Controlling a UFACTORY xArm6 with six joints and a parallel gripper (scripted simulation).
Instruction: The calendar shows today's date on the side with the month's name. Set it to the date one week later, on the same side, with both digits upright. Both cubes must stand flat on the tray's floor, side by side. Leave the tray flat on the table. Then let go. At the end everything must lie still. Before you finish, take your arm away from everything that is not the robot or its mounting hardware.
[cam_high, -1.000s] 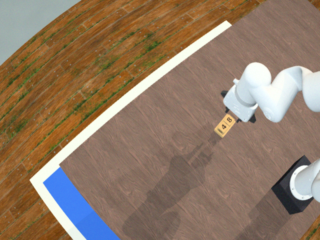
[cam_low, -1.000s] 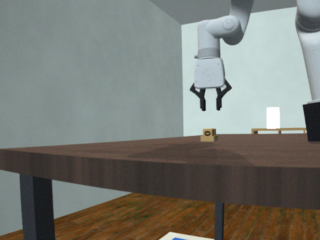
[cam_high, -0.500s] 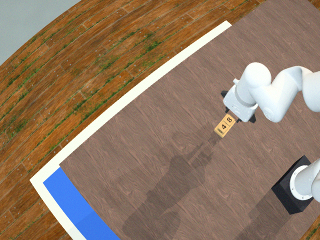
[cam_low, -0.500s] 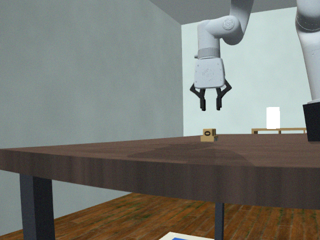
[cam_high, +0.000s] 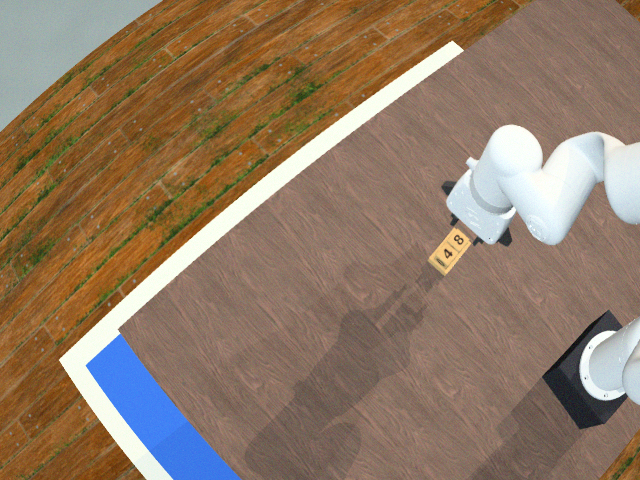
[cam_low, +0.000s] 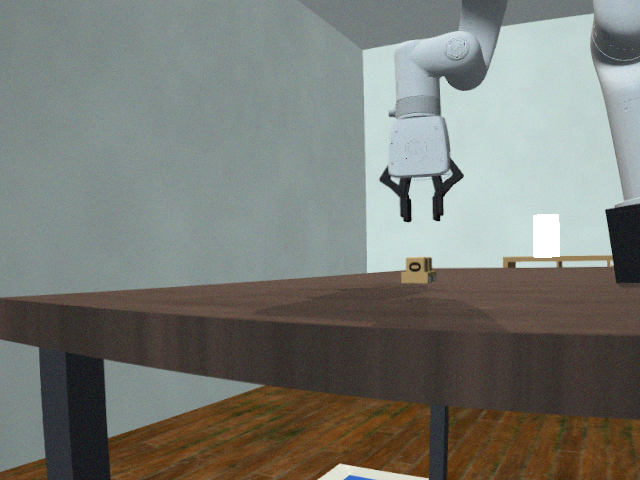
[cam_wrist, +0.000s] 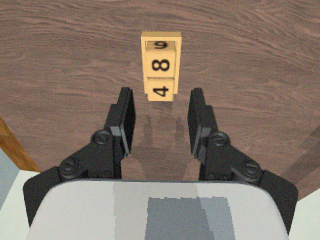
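Now: the wooden cube 90 mm below my hand. From my hand the other things lie so: tray: 20 mm to the left, 110 mm below.
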